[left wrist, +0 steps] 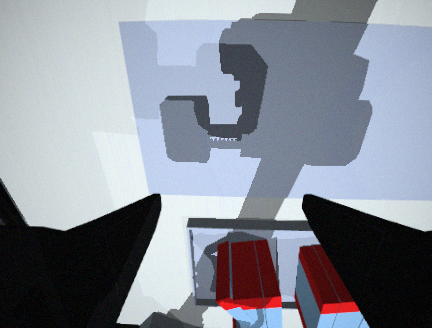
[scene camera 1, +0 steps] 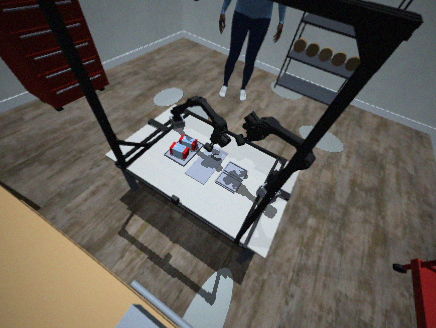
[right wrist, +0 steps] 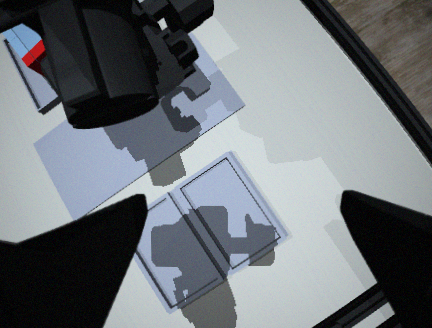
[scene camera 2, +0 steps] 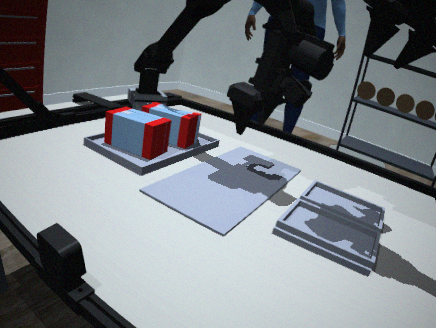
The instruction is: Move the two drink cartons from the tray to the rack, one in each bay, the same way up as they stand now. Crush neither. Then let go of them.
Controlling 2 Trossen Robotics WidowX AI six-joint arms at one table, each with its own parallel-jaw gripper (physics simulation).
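Frame: origin at the left arm's base, x ahead, y left, z up, level; metres.
Seen in the pictures: left gripper, fingertip midpoint: [left wrist: 232, 200] [scene camera 2: 249, 129]; right gripper, fingertip midpoint: [scene camera 1: 244, 142] [right wrist: 243, 202] [scene camera 2: 381, 61]; left arm's base at its link origin: [scene camera 1: 177, 118] [scene camera 2: 147, 91].
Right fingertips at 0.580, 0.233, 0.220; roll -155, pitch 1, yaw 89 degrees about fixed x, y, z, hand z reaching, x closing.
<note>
Offsets run from my right fingertips to a thing's top centre, as dx, dy, dz. "pt": to the spot under its first point. Level surfaces: height alone.
Two blue cartons with red ends lie in the grey tray {-0.289, -0.279, -0.260} [scene camera 1: 184, 162] [scene camera 2: 115, 157] [left wrist: 210, 223], side by side: the near carton {pt -0.238, -0.336, -0.202} [scene camera 1: 179, 150] [scene camera 2: 132, 132] and the far carton {pt -0.289, -0.249, -0.204} [scene camera 1: 188, 142] [scene camera 2: 175, 125]. The far one's blue sides look pinched inward. Their red ends show low in the left wrist view. My left gripper [scene camera 1: 218, 144] [scene camera 2: 251, 122] [left wrist: 232, 200] is open and empty, high near the mat's far part, away from the cartons. The two-bay rack {+0.058, -0.060, -0.256} [scene camera 2: 325, 250] [right wrist: 225, 185] has both bays empty. My right gripper [scene camera 1: 243, 129] [scene camera 2: 384, 59] [right wrist: 243, 202] is open and empty, high beyond the rack.
A flat pale blue mat {dz -0.272} [scene camera 1: 200, 172] [scene camera 2: 190, 200] [right wrist: 65, 165] lies between tray and rack. The left arm [right wrist: 110, 60] reaches over the mat in the right wrist view. A small black block {pt +0.090, -0.481, -0.222} [scene camera 1: 175, 198] [scene camera 2: 61, 250] stands at the near table edge. Black frame posts surround the table.
</note>
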